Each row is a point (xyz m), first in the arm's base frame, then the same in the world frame.
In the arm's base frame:
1: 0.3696 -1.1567 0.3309
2: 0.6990 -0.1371 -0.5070
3: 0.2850 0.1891 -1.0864
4: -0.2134 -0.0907 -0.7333
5: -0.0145 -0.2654 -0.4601
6: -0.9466 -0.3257 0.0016
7: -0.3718 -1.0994 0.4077
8: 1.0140 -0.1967 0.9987
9: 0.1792 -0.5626 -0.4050
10: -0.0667 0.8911 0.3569
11: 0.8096 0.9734 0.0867
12: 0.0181 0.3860 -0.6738
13: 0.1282 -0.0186 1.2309
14: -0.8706 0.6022 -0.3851
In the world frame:
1: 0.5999 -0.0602 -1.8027
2: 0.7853 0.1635 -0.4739
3: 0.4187 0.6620 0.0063
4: -0.0393 0.6171 -0.4831
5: 0.1429 0.3892 -0.7272
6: -0.8058 0.2944 -1.1473
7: -0.1272 0.0746 -1.9122
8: 0.8003 -1.2140 -1.1612
9: 0.3981 0.4005 -0.9794
10: -0.3956 -0.7612 -0.0992
11: 0.4567 -0.8243 0.2433
12: 0.0309 0.3069 -0.0551
13: -0.1273 -1.2181 -1.2605
14: -0.9214 0.2396 -0.1474

